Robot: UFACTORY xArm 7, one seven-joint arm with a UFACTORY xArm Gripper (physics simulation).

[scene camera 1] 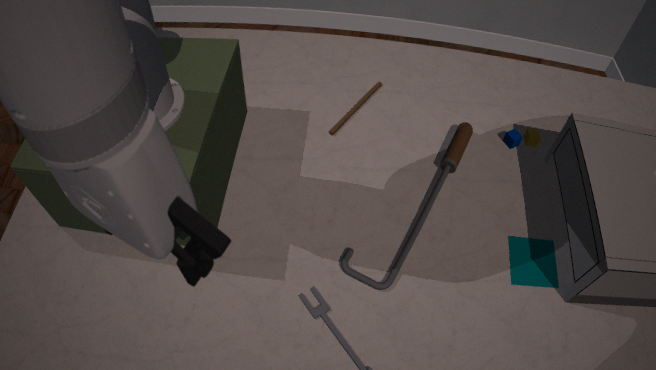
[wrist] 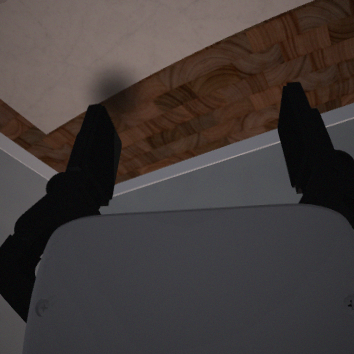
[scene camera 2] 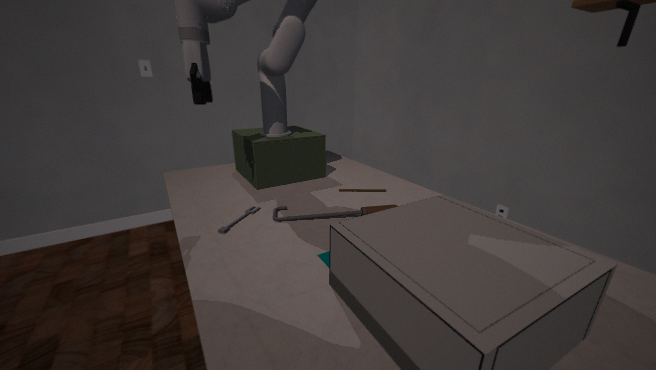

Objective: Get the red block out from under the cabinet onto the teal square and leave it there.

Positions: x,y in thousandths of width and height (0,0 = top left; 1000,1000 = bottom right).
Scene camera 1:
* hooked metal rod: 697,396
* teal square: 812,707
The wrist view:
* my gripper: 547,321
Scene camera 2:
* my gripper: 312,280
